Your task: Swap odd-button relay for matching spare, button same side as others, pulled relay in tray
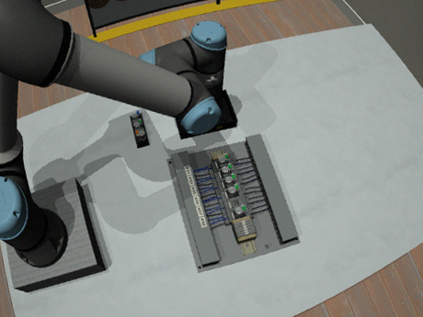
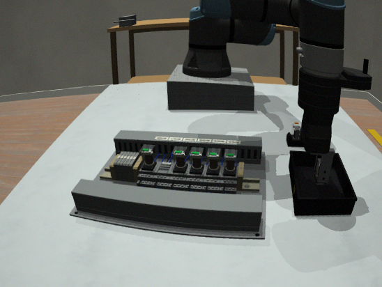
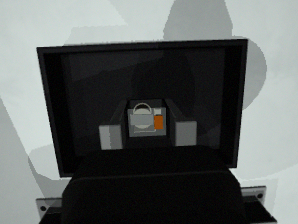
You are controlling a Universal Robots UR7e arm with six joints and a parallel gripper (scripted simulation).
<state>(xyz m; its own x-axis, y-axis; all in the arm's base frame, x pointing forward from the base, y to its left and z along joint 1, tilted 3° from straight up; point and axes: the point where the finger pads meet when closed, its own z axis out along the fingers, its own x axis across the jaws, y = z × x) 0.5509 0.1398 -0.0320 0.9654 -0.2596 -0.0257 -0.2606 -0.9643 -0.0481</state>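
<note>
My hand is 30 mm above the black tray. The rest, counted from my hand: blue-button relay (180 mm behind, 80 mm to the left, 20 mm below).
</note>
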